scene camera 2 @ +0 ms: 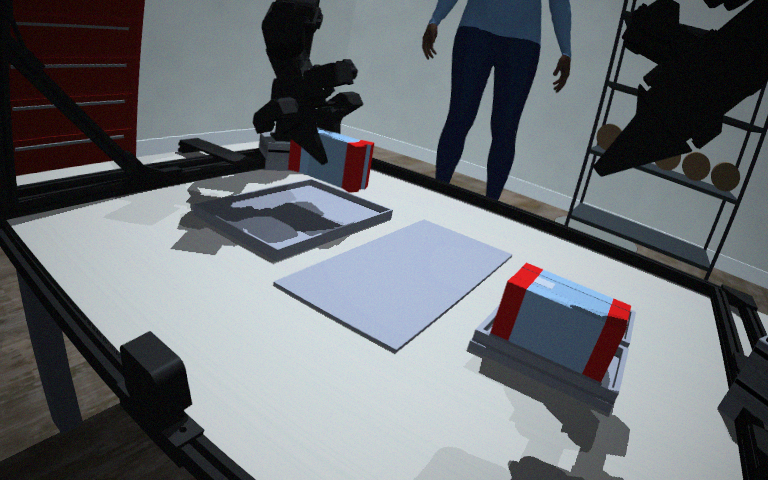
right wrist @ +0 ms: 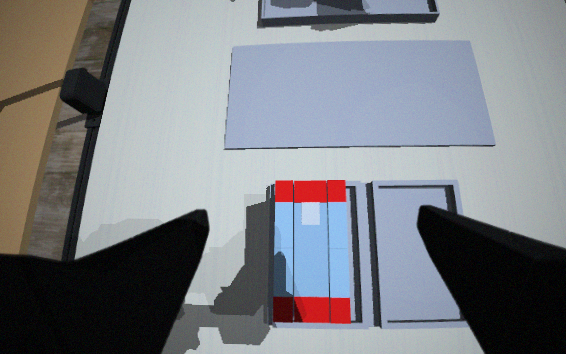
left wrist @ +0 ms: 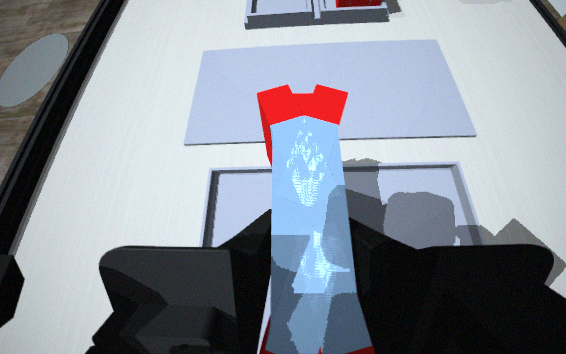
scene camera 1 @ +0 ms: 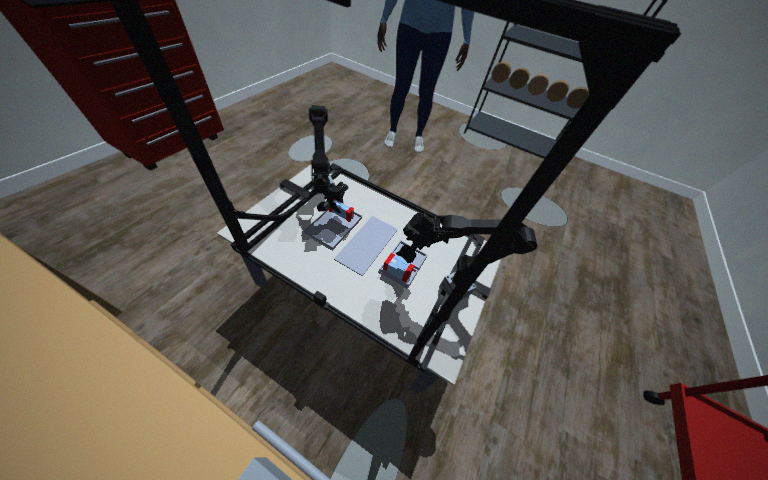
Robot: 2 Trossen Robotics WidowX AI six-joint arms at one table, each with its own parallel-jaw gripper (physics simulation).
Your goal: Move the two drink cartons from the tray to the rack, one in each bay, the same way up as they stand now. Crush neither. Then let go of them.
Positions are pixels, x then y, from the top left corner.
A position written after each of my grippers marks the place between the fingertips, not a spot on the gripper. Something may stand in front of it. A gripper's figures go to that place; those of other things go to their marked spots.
Labels:
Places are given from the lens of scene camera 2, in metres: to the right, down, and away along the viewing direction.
my left gripper [scene camera 2: 332, 162]: -0.07, -0.11, 0.68
my right gripper [scene camera 2: 602, 167]: 0.19, -0.06, 0.38
grey mat [scene camera 2: 391, 289]: 0.01, 0.06, 0.53
grey tray [scene camera 2: 281, 221]: -0.14, -0.03, 0.65
The marked spots on the grey mat and the grey tray are 0.21 m apart.

